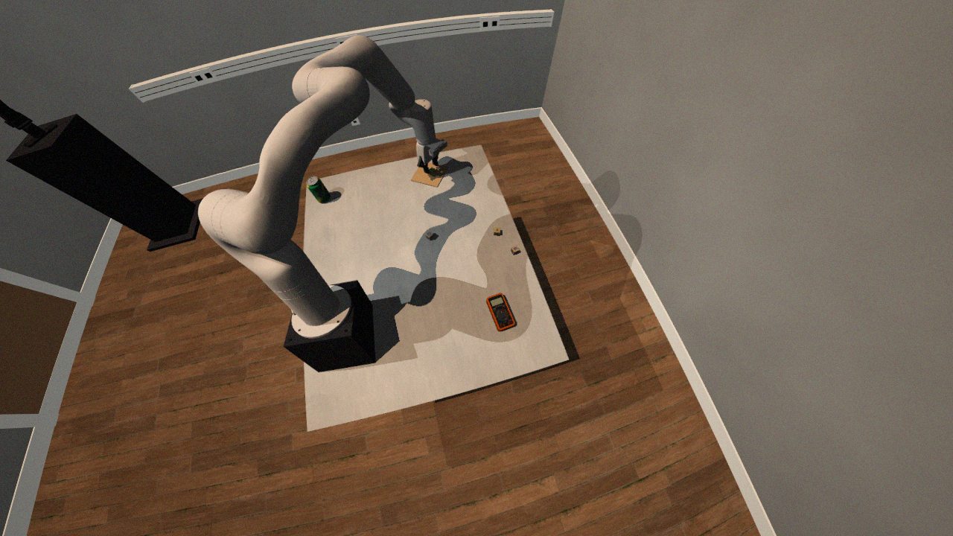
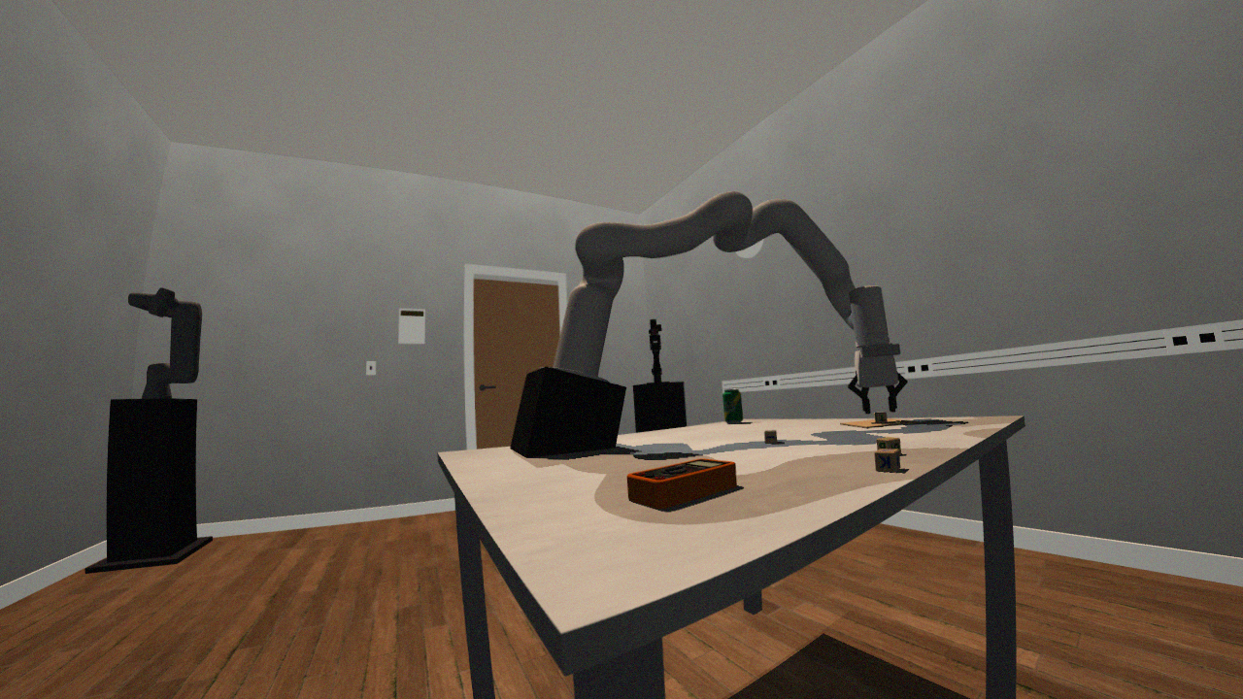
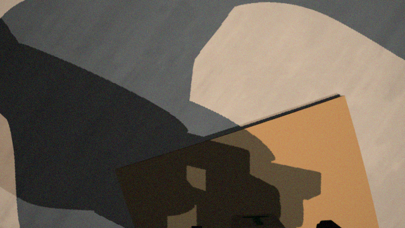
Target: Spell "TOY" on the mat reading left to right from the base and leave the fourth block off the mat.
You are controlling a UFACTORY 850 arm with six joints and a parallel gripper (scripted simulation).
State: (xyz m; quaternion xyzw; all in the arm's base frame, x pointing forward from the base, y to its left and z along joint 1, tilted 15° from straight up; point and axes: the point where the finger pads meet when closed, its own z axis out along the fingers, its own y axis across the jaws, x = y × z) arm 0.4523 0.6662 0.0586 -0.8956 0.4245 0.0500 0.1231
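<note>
My gripper is now 30 mm above the block. Also, from my hand: orange multimeter 120 mm ahead, 750 mm to the right, 30 mm below; green soda can 530 mm behind, 10 mm to the right, 20 mm above; tan square mat 10 mm behind, 40 mm below.
</note>
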